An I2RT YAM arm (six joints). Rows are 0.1 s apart.
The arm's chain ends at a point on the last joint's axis. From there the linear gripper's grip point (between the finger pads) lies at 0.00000 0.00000 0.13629 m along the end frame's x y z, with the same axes.
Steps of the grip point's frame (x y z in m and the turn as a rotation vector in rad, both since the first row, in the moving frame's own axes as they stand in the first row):
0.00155, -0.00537, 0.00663, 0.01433, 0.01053, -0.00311
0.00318, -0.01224, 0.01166, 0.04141, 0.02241, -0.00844
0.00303, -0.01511, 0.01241, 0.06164, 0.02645, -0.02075
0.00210, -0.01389, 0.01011, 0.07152, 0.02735, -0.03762
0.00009, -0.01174, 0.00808, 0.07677, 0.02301, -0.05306
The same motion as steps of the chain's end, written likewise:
0.00012, -0.00341, 0.00665, 0.01433, 0.01053, -0.00311
0.00015, -0.00659, 0.01181, 0.04141, 0.02241, -0.00844
-0.00048, -0.00668, 0.01272, 0.06164, 0.02645, -0.02075
-0.00144, -0.00408, 0.01051, 0.07152, 0.02735, -0.03762
-0.00276, -0.00121, 0.00852, 0.07677, 0.02301, -0.05306

